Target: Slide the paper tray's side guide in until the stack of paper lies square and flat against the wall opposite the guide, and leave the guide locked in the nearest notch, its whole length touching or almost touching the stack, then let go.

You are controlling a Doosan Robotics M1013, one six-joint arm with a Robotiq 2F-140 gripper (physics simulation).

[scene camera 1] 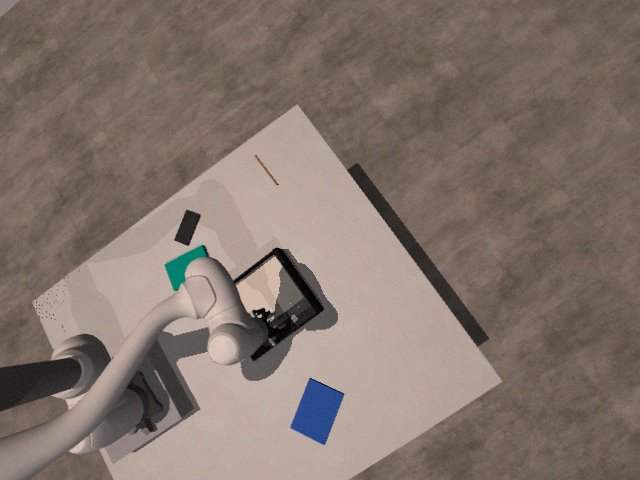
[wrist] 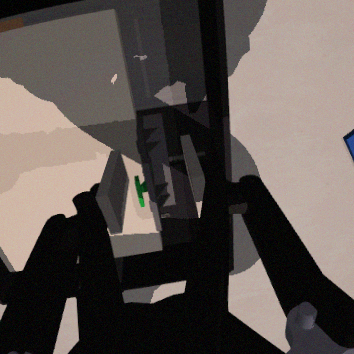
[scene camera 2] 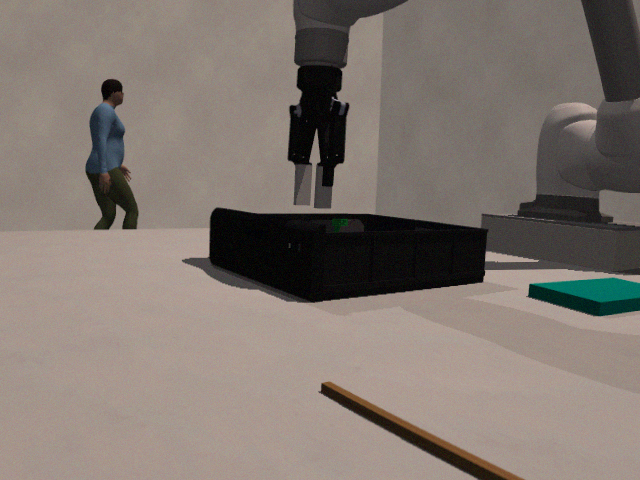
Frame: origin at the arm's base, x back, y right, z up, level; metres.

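Seen in the pictures: gripper, fingertip midpoint: (scene camera 1: 278, 320) (wrist: 153, 158) (scene camera 2: 311, 206); arm's base at its link origin: (scene camera 1: 136, 402) (scene camera 2: 565, 219).
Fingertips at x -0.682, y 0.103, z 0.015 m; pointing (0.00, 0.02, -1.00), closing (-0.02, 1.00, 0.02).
Pixels of each thing's top centre, then the offset from my fingertips to it. "spot": a spot on its surface instead.
- black paper tray at its top centre: (wrist: 63, 183) (scene camera 2: 347, 213) (scene camera 1: 263, 304) dx +0.009, dy -0.083, dz -0.005 m
- pale paper stack at its top centre: (wrist: 44, 170) (scene camera 1: 261, 296) dx +0.015, dy -0.122, dz -0.060 m
- dark side guide at its top centre: (wrist: 141, 194) (scene camera 2: 339, 218) (scene camera 1: 267, 322) dx +0.043, dy -0.021, dz -0.019 m
- green tab at a spot on its surface: (wrist: 141, 191) (scene camera 2: 340, 224) spot: dx +0.046, dy -0.021, dz -0.028 m
- teal block at its top centre: (scene camera 2: 608, 288) (scene camera 1: 187, 268) dx +0.214, dy -0.430, dz -0.083 m
- black block at its top centre: (scene camera 1: 186, 227) dx +0.116, dy -0.586, dz -0.093 m
- blue block at its top centre: (scene camera 1: 316, 411) dx +0.124, dy +0.368, dz -0.093 m
- thin brown rod at its top centre: (scene camera 2: 411, 427) (scene camera 1: 265, 169) dx -0.324, dy -0.551, dz -0.094 m
The black paper tray (scene camera 1: 302, 281) (scene camera 2: 398, 260) (wrist: 218, 150) stands on the table. The pale paper stack (scene camera 1: 258, 281) (wrist: 55, 102) lies inside, partly in shadow. The dark side guide (wrist: 154, 145) stands along the stack's right side in the wrist view, with a green tab (scene camera 2: 339, 222) (wrist: 141, 191) on its stack side. Whether the guide touches the stack's whole length cannot be told. My gripper (scene camera 2: 312, 205) (wrist: 153, 158) is partly open and empty, above the tray rim in scene camera 2. In the wrist view its fingers appear on either side of the guide. The arm hides part of the tray in scene camera 1.
A teal block (scene camera 1: 180, 266) (scene camera 2: 584, 297) and a black block (scene camera 1: 187, 227) lie near the tray. A blue block (scene camera 1: 317, 411) (wrist: 350, 146) and a thin brown rod (scene camera 1: 266, 169) (scene camera 2: 413, 430) lie farther off. A person (scene camera 2: 105, 136) stands in the background.
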